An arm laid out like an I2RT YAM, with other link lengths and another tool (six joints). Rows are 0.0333 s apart.
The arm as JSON. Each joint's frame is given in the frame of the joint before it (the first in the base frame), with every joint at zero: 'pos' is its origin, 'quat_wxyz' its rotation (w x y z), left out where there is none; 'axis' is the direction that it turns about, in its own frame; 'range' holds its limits. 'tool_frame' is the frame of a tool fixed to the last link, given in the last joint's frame.
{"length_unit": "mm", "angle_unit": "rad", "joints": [
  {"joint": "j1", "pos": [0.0, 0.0, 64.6], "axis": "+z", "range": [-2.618, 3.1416]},
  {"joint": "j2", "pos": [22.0, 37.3, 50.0], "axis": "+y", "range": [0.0, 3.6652]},
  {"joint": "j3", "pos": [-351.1, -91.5, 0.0], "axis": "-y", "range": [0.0, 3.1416]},
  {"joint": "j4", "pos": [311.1, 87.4, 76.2], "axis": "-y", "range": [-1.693, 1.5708]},
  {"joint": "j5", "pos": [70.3, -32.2, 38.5], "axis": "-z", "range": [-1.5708, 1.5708]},
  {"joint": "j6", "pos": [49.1, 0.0, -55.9], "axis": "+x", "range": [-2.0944, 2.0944]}
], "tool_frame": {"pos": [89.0, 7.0, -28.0], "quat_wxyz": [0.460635, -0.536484, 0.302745, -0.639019]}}
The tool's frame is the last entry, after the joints.
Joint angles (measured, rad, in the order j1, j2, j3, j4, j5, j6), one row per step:
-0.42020, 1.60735, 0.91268, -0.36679, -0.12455, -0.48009
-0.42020, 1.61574, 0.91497, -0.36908, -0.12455, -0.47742
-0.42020, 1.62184, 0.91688, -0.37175, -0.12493, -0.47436
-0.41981, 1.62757, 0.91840, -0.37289, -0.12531, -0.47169
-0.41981, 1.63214, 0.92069, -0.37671, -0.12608, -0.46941
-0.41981, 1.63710, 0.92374, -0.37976, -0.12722, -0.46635
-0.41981, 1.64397, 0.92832, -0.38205, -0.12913, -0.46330
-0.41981, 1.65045, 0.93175, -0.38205, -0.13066, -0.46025
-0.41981, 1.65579, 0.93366, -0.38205, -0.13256, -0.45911
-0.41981, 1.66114, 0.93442, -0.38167, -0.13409, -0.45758
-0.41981, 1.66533, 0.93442, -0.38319, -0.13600, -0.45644
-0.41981, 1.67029, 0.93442, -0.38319, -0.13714, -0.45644
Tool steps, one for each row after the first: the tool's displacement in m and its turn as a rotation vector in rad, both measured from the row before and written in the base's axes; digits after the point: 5 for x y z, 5 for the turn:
0.00035, -0.00007, -0.00238, 0.00473, 0.00744, -0.00232
0.00016, 0.00008, -0.00171, 0.00458, 0.00588, -0.00249
0.00037, 0.00014, -0.00162, 0.00376, 0.00454, -0.00177
0.00007, 0.00016, -0.00109, 0.00419, 0.00512, -0.00164
0.00047, 0.00005, -0.00092, 0.00438, 0.00390, -0.00217
0.00114, -0.00013, -0.00105, 0.00484, 0.00328, -0.00182
0.00118, -0.00020, -0.00119, 0.00390, 0.00203, -0.00200
0.00070, 0.00001, -0.00129, 0.00347, 0.00237, -0.00015
0.00038, 0.00011, -0.00167, 0.00367, 0.00320, -0.00067
-0.00021, 0.00042, -0.00159, 0.00441, 0.00445, -0.00017
0.00002, 0.00016, -0.00180, 0.00296, 0.00411, 0.00050

